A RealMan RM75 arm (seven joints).
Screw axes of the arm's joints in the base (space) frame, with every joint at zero. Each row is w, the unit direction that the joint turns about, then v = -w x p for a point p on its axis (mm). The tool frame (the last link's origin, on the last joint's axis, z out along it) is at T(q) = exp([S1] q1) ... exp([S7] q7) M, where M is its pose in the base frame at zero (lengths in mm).
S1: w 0 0 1 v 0.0 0.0 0.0
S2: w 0 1 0 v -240.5 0.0 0.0
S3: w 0 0 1 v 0.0 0.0 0.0
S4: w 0 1 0 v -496.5 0.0 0.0
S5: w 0 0 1 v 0.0 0.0 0.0
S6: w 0 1 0 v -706.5 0.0 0.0
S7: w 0 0 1 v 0.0 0.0 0.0
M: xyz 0.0 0.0 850.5 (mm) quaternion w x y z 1 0 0 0
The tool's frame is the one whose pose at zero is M.
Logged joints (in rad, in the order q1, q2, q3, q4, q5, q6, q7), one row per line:
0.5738, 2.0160, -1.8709, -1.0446, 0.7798, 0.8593, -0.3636
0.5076, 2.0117, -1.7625, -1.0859, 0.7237, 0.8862, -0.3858
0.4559, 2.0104, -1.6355, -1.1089, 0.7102, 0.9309, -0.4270
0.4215, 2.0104, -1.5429, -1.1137, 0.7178, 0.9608, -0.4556
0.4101, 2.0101, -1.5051, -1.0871, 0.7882, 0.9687, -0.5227
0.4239, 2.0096, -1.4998, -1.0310, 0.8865, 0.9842, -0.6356
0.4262, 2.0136, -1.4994, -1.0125, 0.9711, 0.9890, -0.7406
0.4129, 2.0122, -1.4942, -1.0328, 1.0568, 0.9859, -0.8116
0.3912, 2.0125, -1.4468, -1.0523, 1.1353, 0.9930, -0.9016
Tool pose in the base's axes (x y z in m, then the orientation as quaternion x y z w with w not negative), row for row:
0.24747, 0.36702, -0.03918, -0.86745, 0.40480, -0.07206, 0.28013
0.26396, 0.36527, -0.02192, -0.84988, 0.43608, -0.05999, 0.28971
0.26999, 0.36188, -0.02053, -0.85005, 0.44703, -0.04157, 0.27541
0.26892, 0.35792, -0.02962, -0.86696, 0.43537, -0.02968, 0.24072
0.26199, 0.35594, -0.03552, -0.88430, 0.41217, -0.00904, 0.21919
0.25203, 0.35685, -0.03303, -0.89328, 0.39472, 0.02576, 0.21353
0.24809, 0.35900, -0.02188, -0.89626, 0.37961, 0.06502, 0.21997
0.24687, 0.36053, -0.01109, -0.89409, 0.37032, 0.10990, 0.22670
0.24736, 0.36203, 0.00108, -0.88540, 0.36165, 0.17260, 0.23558
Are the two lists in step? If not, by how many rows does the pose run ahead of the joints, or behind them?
The pose runs 2 rows ahead of the joints: the pose in row i belongs to the joints in row i + 2.
